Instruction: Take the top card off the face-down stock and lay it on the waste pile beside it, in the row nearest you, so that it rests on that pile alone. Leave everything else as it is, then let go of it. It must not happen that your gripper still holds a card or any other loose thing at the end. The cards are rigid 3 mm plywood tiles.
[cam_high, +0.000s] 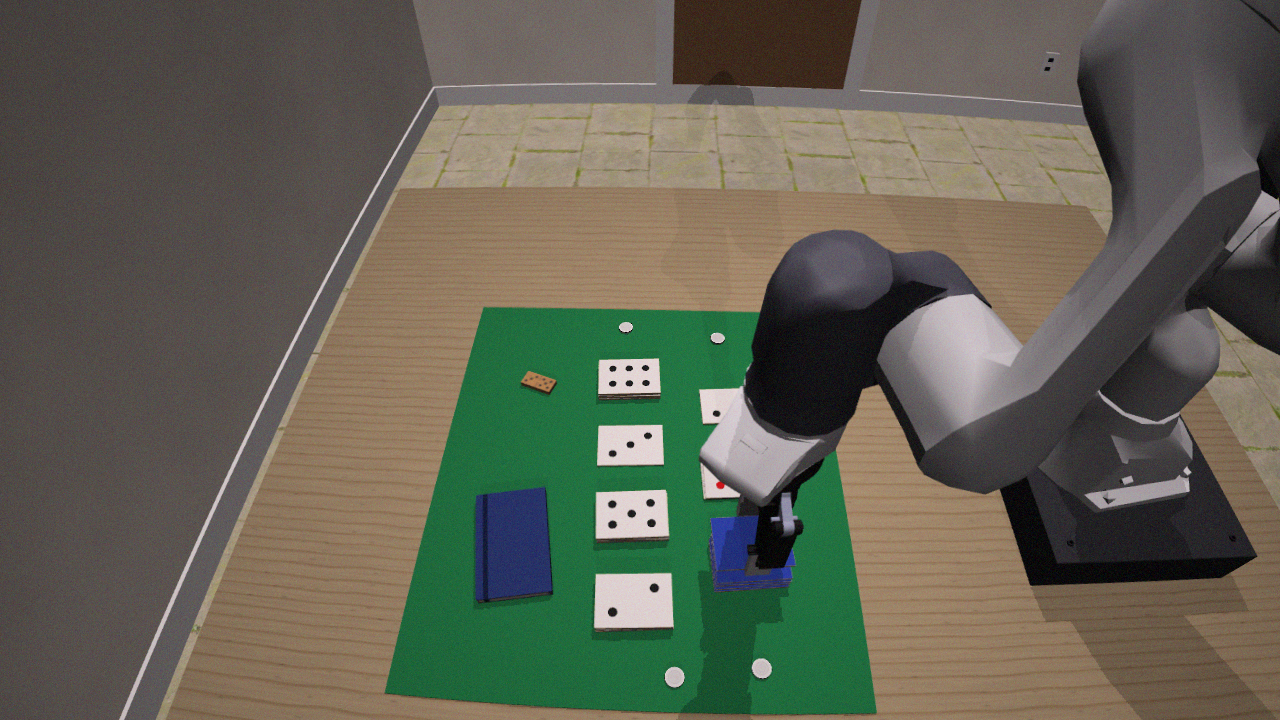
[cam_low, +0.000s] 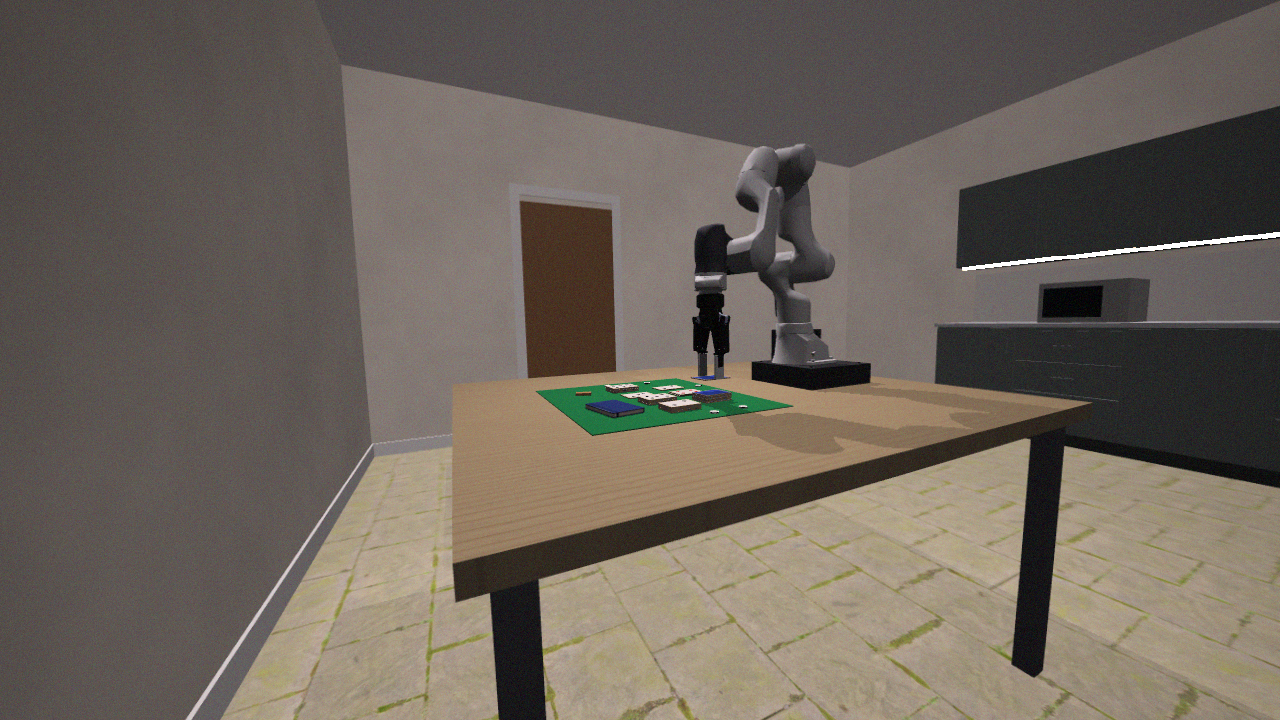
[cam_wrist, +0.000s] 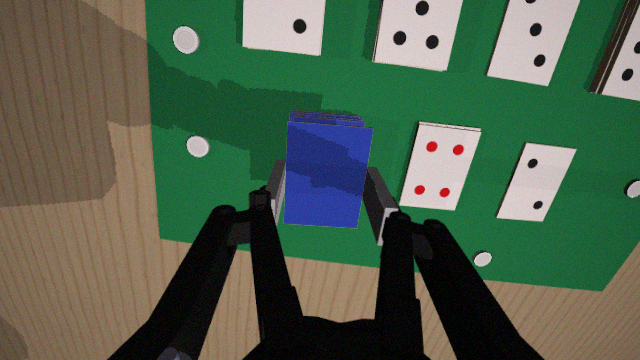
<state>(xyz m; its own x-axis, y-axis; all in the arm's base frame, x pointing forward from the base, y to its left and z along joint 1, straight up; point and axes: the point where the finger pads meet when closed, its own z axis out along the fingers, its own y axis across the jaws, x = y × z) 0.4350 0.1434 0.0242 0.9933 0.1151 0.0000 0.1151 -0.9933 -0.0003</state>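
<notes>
The green mat is 14 cm ahead of my hand, 12 cm to the right of it and 11 cm below it. The rest, counted from my hand: dark blue book: 29 cm ahead, 9 cm below.
</notes>
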